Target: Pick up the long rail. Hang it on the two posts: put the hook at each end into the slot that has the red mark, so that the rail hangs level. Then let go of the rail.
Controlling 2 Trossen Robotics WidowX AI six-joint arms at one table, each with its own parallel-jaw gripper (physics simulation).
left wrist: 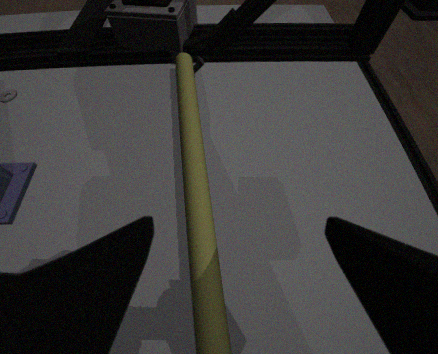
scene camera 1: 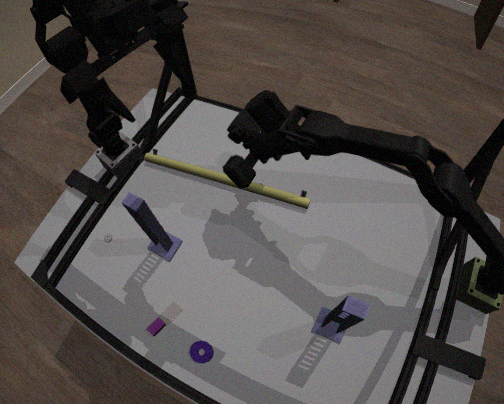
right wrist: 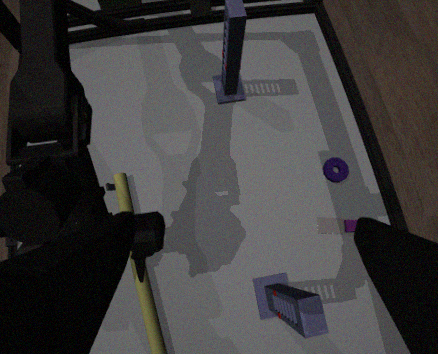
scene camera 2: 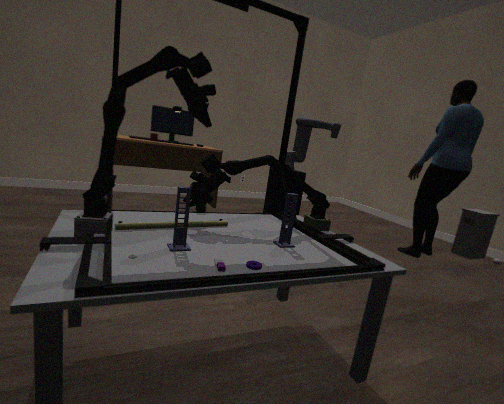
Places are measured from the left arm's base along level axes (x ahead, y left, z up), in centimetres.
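Pixels of known places: left gripper, fingertip midpoint: [left wrist: 240,225] [scene camera 1: 234,154]; right gripper, fingertip midpoint: [scene camera 1: 159,100] [right wrist: 246,226] [scene camera 2: 209,126]; left arm's base, origin of the base link: [scene camera 1: 488,282] [scene camera 2: 317,217]; right arm's base, origin of the base link: [scene camera 1: 115,148] [scene camera 2: 94,214].
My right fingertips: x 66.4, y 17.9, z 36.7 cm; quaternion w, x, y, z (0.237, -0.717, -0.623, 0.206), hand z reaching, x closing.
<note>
Ahead of a thing's pixels: the offset from my right fingertips to its top centre.
The long yellow rail @(dx +6.2, dy -14.1, dz -39.7 cm) [scene camera 1: 210,175] [scene camera 2: 150,225] [left wrist: 196,197] [right wrist: 144,298] lies flat on the table at the back, with a small dark hook at each end. My left gripper [scene camera 1: 241,176] [scene camera 2: 201,206] [left wrist: 240,225] is open and low over the rail's middle, one finger on each side, not touching it. My right gripper [scene camera 1: 116,110] [scene camera 2: 204,118] is open and empty, high above the table's left side. Two purple slotted posts stand upright on square bases: one on the left [scene camera 1: 148,222] [scene camera 2: 181,216] [right wrist: 295,309], one on the right [scene camera 1: 348,313] [scene camera 2: 290,218] [right wrist: 233,49]. Red marks show on their slotted faces in the right wrist view.
A purple ring @(dx -13.8, dy +25.0, dz -41.6 cm) [scene camera 1: 201,352] [scene camera 2: 254,264] [right wrist: 335,169] and a small purple block @(dx -2.6, dy +23.5, dz -40.9 cm) [scene camera 1: 156,326] [scene camera 2: 221,266] [right wrist: 350,225] lie near the front edge. A small white disc @(dx +23.1, dy +15.5, dz -42.3 cm) [scene camera 1: 108,238] lies at the left. A black frame [scene camera 1: 98,333] borders the table. A person [scene camera 2: 435,180] stands off to the right.
</note>
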